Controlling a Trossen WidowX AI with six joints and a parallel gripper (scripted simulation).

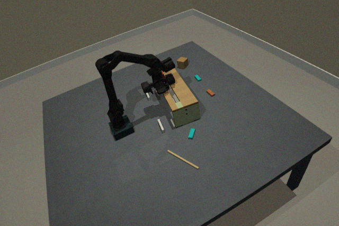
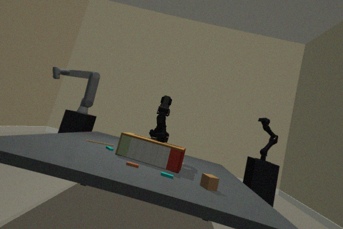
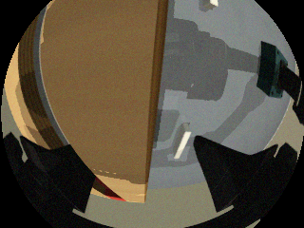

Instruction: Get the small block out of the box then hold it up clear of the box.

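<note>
Right now the tan block is 5 cm ahead of my gripper tip and 2 cm to the left of it. From my gripper tip the other things lie so: larger tan cube (29 cm ahead, 27 cm to the left, 6 cm below); box (5 cm to the right, 3 cm ahead, 2 cm below); wooden stick (44 cm to the right, 9 cm behind, 8 cm below).
</note>
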